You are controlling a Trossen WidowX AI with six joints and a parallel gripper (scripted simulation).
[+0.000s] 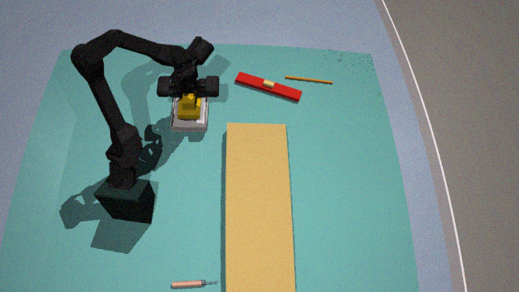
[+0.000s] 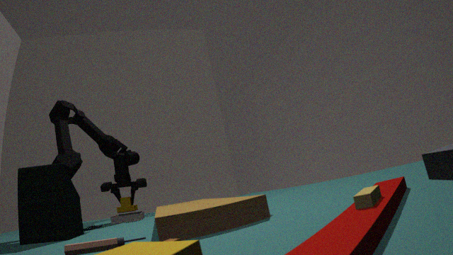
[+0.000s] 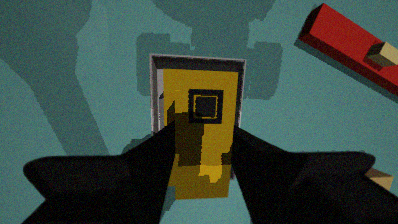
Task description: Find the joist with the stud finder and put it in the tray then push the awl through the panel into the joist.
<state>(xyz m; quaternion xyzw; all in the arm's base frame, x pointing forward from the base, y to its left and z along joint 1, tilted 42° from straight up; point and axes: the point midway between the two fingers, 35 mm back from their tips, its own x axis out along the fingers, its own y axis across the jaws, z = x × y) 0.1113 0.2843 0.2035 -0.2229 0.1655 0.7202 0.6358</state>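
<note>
Right now my gripper tip is 1 cm to the left of the tray and 5 cm above it. From my gripper tip the other things lie so: thin orange pencil 39 cm ahead, 19 cm to the left, 6 cm below; stud finder 1 cm to the left, 2 cm above; square indicator 2 cm to the left, 3 cm above.
</note>
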